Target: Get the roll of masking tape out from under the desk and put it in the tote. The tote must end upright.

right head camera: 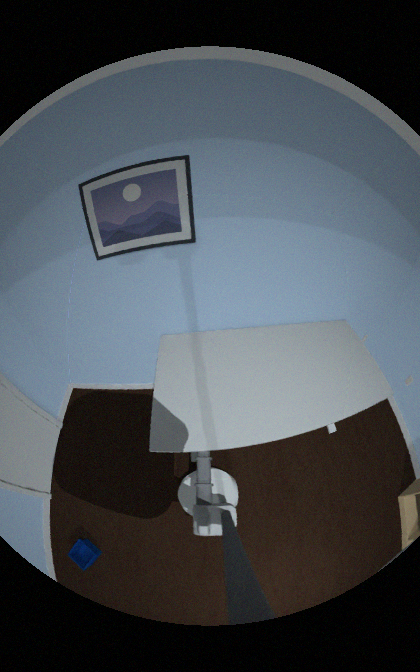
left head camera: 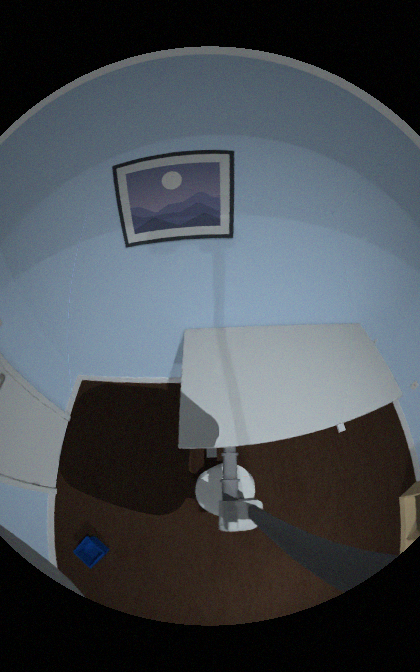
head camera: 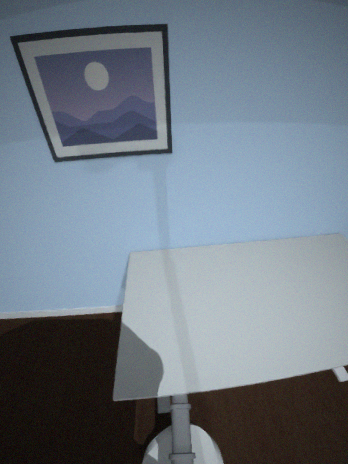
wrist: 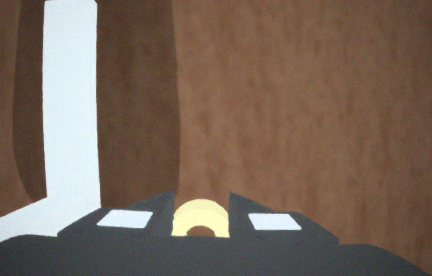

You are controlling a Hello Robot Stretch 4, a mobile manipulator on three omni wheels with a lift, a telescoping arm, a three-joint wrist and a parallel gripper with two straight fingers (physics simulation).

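Frame: origin at the robot's base, x back, y down, z right, level; metres.
Seen in the pictures: gripper, fingertip midpoint: (wrist: 201,209).
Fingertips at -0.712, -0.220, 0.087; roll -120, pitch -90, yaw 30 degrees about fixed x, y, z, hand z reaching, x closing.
A point is followed by its place in that frame, as x, y, z.
The roll of masking tape (wrist: 201,216) {-0.709, -0.225, 0.088} is pale yellow and sits between the two dark fingertips in the wrist view, with its hole partly showing. My gripper (wrist: 201,209) {-0.712, -0.220, 0.087} is shut on it. The lower part of the roll is hidden by the gripper body. The gripper does not show in the head views, where the arm runs to the desk's front edge. The desk (head camera: 250,310) {-0.545, -0.693, 0.355} (left head camera: 290,380) {-0.571, -0.693, 0.344} (right head camera: 270,385) has a pale grey top. The tote (left head camera: 91,551) {0.887, 0.024, -1.072} (right head camera: 84,553) is blue and stands on the floor at the lower left of the side head views, looking upright.
A white desk leg (wrist: 71,100) with a foot stands left of the gripper in the wrist view. Another white foot (left head camera: 341,427) (right head camera: 331,428) shows below the desk's right front edge. A tan box-like object (left head camera: 410,515) (right head camera: 410,512) stands at the far right. A framed picture (head camera: 102,147) {-0.981, -1.342, -0.294} hangs on the wall.
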